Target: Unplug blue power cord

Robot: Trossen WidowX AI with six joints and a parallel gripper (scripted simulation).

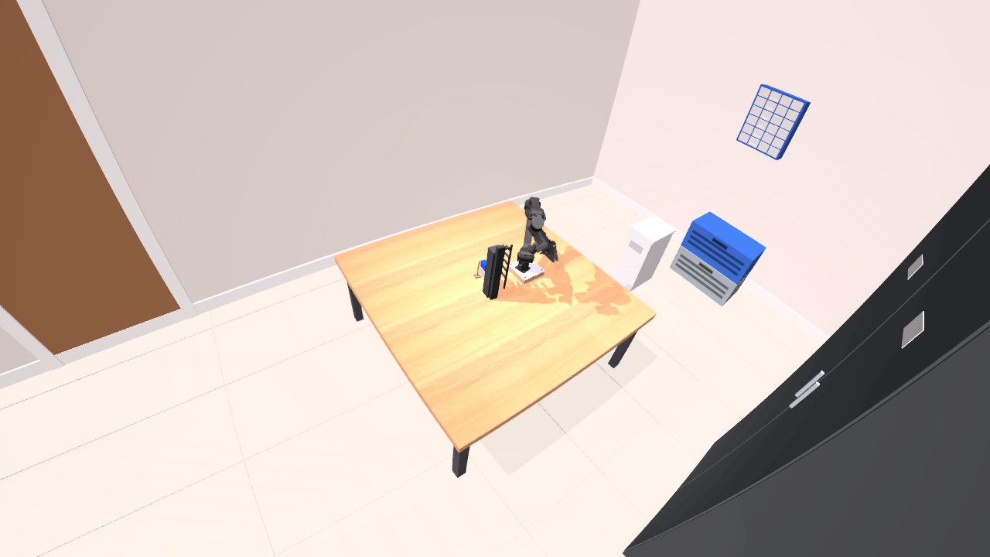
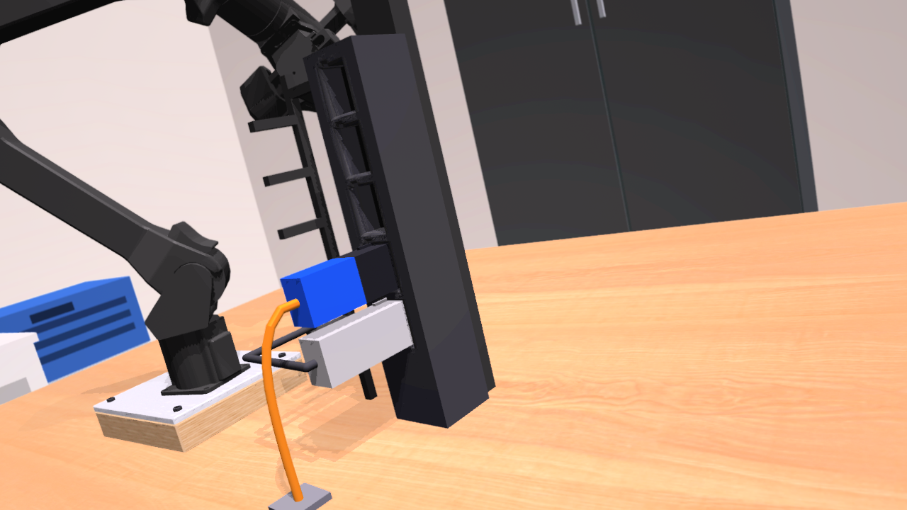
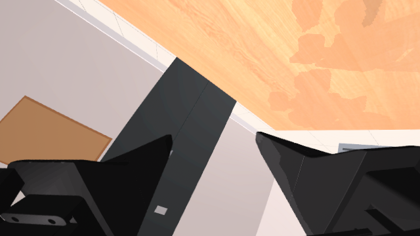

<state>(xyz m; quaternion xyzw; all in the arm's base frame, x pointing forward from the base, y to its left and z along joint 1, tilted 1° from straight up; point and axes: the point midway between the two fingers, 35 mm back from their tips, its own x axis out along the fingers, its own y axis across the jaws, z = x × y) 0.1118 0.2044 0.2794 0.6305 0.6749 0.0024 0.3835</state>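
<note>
The blue plug lies 300 mm to the right of my gripper tip, 160 mm below it and 120 mm ahead of it.
</note>
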